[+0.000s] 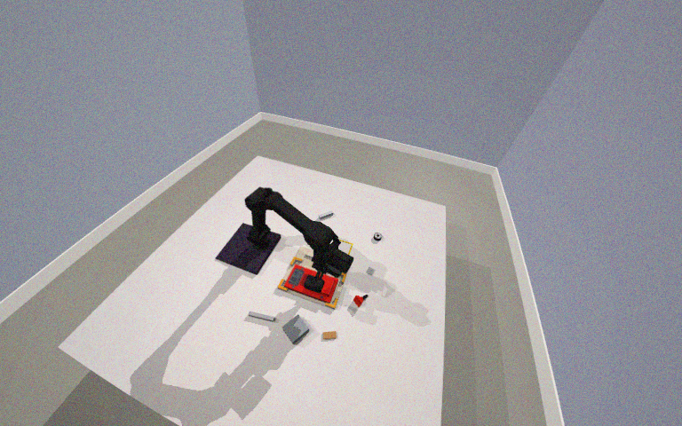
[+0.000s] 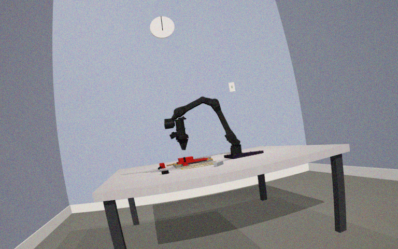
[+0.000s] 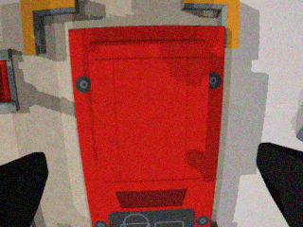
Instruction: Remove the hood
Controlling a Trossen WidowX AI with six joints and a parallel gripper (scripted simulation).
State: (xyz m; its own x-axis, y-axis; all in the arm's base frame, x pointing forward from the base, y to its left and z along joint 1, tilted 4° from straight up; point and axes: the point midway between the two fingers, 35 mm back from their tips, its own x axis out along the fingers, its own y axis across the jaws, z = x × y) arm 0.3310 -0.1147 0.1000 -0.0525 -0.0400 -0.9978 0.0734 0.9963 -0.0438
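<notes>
Now: gripper tip 60 mm above the hood. The rest, counted from my gripper tip: grey bar 180 mm behind, 180 mm to the right, 90 mm below; grey block 40 mm behind, 190 mm to the right, 80 mm below; brown tile 80 mm ahead, 170 mm to the right, 100 mm below.
</notes>
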